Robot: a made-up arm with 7 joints.
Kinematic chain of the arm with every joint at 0, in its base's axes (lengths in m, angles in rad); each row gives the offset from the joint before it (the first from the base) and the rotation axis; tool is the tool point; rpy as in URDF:
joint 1: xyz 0 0 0.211 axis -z
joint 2: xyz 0 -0.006 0.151 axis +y
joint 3: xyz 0 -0.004 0.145 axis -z
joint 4: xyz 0 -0.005 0.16 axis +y
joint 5: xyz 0 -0.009 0.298 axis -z
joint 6: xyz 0 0 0.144 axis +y
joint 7: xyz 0 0 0.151 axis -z
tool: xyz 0 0 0 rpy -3.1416 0 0
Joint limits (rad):
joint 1: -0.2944..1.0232
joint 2: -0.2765..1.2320
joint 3: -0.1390..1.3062
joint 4: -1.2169..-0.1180
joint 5: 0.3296..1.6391
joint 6: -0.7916..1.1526
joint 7: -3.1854..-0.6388
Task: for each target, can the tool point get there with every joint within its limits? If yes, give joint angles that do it. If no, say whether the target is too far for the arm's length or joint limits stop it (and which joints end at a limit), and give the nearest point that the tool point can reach.
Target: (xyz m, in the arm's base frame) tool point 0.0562 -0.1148 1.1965
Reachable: yes | joints 0.8999 0.6369 0.0517 -0.7412 1.3171 0.1632 -2.0225
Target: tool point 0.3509 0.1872 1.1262
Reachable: yes | joints 0.1541 0.6155 0.8767 -0.5385 1.3893 -0.2282 -1.1214
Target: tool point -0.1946 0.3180 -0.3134
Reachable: no: joint limits stop it (at a limit: joint 2, joint 4, joint 5, joint 6) | nearest point -0.3330 0.5441 0.5964 | short by 0.948 m
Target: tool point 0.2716 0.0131 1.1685
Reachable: yes | joints -0.1298 0.7808 0.0398 -0.7064 0.7903 0.1222 -2.3286
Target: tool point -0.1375 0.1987 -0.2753
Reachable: no: joint limits stop it (at a limit: joint 2, joint 4, joint 5, joint 6) | nearest point -0.3629 0.5244 0.5964 | short by 0.957 m
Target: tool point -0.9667 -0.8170 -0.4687
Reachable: no: too far | nearest point -0.5889 -0.2471 0.5971 | short by 1.266 m
